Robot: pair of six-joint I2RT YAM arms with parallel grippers.
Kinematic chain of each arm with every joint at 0, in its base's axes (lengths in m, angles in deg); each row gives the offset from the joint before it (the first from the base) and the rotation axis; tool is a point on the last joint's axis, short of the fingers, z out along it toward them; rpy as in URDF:
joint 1: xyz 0 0 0.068 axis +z
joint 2: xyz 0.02 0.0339 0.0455 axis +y
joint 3: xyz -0.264 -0.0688 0 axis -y
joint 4: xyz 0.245 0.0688 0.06 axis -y
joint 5: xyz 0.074 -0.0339 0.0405 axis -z
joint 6: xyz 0.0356 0 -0.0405 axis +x
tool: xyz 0 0 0 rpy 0 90 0
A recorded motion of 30 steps. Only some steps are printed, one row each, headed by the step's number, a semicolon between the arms.
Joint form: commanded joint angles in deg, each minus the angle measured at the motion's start. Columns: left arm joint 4, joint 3, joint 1, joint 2, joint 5, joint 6; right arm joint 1, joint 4, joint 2, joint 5, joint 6, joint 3.
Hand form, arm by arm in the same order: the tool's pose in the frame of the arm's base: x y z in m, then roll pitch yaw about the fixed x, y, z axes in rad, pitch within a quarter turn. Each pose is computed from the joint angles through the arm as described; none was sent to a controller.
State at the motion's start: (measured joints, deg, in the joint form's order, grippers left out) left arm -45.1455 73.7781 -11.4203 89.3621 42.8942 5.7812; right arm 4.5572 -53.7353 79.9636 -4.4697 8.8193 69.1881
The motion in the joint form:
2: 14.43 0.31 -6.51 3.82 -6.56 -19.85; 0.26 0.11 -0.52 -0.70 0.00 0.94
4: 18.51 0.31 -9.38 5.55 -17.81 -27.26; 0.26 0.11 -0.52 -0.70 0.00 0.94
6: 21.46 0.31 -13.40 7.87 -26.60 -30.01; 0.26 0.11 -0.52 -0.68 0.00 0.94
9: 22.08 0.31 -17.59 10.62 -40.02 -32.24; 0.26 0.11 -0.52 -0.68 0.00 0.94
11: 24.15 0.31 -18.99 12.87 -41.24 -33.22; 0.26 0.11 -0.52 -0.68 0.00 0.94
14: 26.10 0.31 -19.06 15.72 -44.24 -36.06; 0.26 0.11 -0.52 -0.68 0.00 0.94
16: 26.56 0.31 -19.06 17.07 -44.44 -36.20; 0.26 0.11 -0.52 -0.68 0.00 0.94
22: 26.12 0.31 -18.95 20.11 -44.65 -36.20; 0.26 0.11 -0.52 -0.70 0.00 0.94
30: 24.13 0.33 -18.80 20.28 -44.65 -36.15; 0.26 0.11 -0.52 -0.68 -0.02 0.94
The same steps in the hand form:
2: 0.3285 -0.1285 0.2752 -2.3723 0.5421 3.0593; 0.2717 0.0261 0.2951 2.9751 0.4525 3.0551
4: 0.3356 -0.1436 0.2672 -2.4629 0.5408 -3.1075; 0.2717 0.0261 0.2951 2.9751 0.4525 3.0551
6: 0.3372 -0.1669 0.2554 -2.5529 0.5704 -3.0878; 0.2717 0.0261 0.2951 2.9754 0.4526 3.0550
9: 0.3352 -0.1879 0.2379 -2.7327 0.6077 -3.0751; 0.2717 0.0261 0.2951 2.9754 0.4526 3.0550
11: 0.3375 -0.1993 0.2260 -2.7402 0.6072 -3.0769; 0.2717 0.0261 0.2951 2.9754 0.4526 3.0550
14: 0.3451 -0.2022 0.2097 -2.7591 0.5989 -3.0172; 0.2717 0.0261 0.2951 2.9754 0.4526 3.0550
16: 0.3477 -0.2035 0.2013 -2.7715 0.5873 -3.0200; 0.2717 0.0261 0.2951 2.9754 0.4526 3.0550
22: 0.3511 -0.2045 0.1803 -2.8174 0.5404 -3.0404; 0.2717 0.0261 0.2951 2.9751 0.4525 3.0551
30: 0.3491 -0.2021 0.1771 -2.8431 0.5104 -3.0514; 0.2717 0.0261 0.2951 2.9756 0.4526 3.0554

